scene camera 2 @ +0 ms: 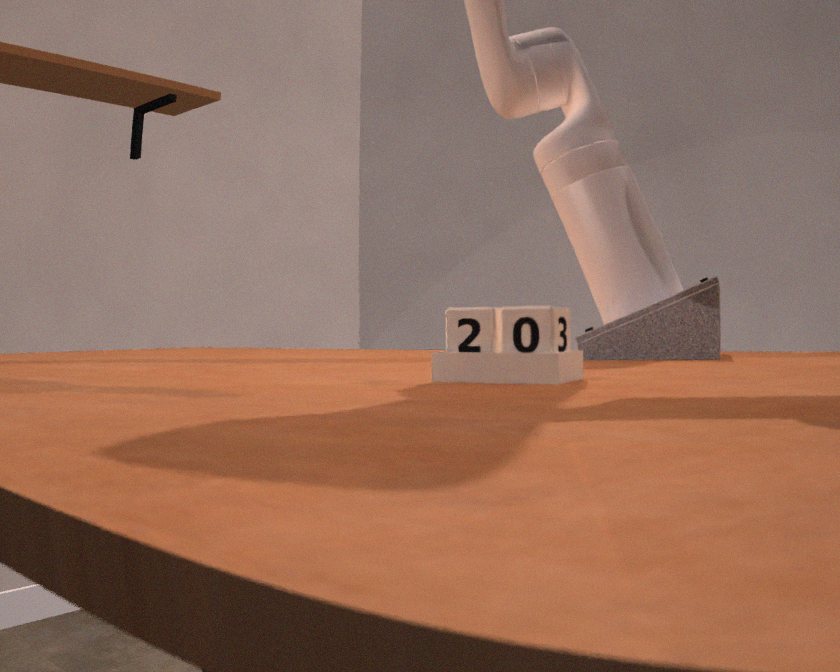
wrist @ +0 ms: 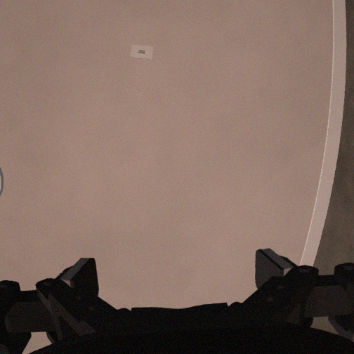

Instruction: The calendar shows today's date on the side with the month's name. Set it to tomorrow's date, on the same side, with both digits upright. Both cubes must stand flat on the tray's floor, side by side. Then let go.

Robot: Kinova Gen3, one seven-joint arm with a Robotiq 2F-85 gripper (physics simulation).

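Places are measured from the arm's base along level axes (x left, y back, z up), in millimetres.
Pixels of known places: arm's base at its link origin: [scene camera 2: 645,311].
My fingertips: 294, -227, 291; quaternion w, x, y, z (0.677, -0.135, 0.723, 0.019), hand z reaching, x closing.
For each thing: its middle in the pictures, then the offset to it from my fingertips, as dx, dy, dz. "pt": a spot on its surface instead. Level surfaces: height alone.
- white tray at a spot on its surface: [scene camera 2: 493,368] pt -243, -148, -328
- left cube at the middle of its body: [scene camera 2: 481,335] -263, -129, -310
- right cube at the middle of its body: [scene camera 2: 536,334] -229, -124, -310
- wooden table at its surface level: dz -337
A white tray [scene camera 2: 493,368] stands on the wooden table in the scene view. Two white cubes stand side by side in it. The left cube [scene camera 2: 470,330] shows an upright black 2 towards this camera. The right cube [scene camera 2: 525,332] shows an upright 0 on the same side and a 3 on its right-hand side. No month's name shows on the tray sides visible here; the far sides are hidden. My gripper [wrist: 176,272] is open and empty in the wrist view, facing a wall, with no cube or tray in that view. The gripper does not show in the scene view.
The wooden table [scene camera 2: 595,525] has a curved front edge. The white arm [scene camera 2: 609,231] rises from a grey wedge-shaped base [scene camera 2: 658,332] behind and right of the tray. A wall shelf [scene camera 2: 91,77] is at the upper left. A small wall plate [wrist: 142,56] shows in the wrist view.
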